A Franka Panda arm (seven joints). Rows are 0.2 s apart.
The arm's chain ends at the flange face. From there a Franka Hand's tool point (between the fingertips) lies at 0.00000 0.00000 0.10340 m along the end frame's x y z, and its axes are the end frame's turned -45 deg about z.
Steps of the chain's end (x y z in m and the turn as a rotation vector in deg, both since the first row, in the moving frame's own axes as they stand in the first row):
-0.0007 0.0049 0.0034 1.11 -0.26 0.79
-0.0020 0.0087 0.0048 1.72 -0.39 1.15
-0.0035 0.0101 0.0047 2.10 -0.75 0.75
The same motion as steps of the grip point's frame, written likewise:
-0.0029 0.0012 0.0034 0.97 0.60 0.79
-0.0058 0.0021 0.0048 1.49 0.94 1.15
-0.0079 0.0010 0.0046 2.02 0.95 0.75

